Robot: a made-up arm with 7 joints.
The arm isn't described. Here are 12 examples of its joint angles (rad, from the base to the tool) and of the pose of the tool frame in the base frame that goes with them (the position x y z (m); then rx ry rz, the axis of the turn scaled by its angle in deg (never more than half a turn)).
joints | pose
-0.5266 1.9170 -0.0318 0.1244 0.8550 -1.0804 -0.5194 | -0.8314 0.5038 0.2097 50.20 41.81 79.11
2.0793 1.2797 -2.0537 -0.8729 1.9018 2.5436 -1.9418 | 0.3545 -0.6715 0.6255 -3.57 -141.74 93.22
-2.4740 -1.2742 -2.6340 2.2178 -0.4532 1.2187 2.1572 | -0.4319 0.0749 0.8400 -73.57 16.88 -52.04
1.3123 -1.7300 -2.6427 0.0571 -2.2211 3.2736 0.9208 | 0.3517 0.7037 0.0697 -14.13 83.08 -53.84
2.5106 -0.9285 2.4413 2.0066 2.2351 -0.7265 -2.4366 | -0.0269 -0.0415 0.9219 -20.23 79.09 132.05
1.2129 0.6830 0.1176 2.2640 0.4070 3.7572 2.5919 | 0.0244 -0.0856 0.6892 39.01 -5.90 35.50
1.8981 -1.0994 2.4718 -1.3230 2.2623 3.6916 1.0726 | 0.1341 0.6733 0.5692 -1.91 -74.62 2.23
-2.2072 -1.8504 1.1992 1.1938 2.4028 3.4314 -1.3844 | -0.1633 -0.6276 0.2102 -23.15 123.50 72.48
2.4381 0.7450 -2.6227 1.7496 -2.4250 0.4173 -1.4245 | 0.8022 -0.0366 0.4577 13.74 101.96 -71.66
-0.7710 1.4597 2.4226 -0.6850 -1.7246 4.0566 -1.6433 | -0.6338 0.2817 0.5930 97.68 117.50 -8.99
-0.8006 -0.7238 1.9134 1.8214 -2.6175 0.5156 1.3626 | 0.2832 0.2179 0.9056 95.23 25.83 138.44
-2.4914 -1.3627 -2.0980 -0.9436 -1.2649 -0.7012 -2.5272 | -0.4202 -0.7044 0.3225 -1.42 31.59 121.92
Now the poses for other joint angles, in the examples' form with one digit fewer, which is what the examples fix.
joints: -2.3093 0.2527 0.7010 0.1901 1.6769 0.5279 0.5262
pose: 0.150 0.025 1.347 -86.2 21.7 -123.8
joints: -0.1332 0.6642 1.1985 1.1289 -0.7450 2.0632 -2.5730
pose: -0.489 0.253 1.013 -61.0 -3.5 40.8
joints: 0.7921 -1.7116 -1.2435 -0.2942 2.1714 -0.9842 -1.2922
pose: 0.585 0.729 -0.003 -14.3 -112.4 54.9
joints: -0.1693 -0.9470 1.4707 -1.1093 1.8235 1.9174 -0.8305
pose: 0.600 -0.406 0.794 45.8 77.1 -57.3
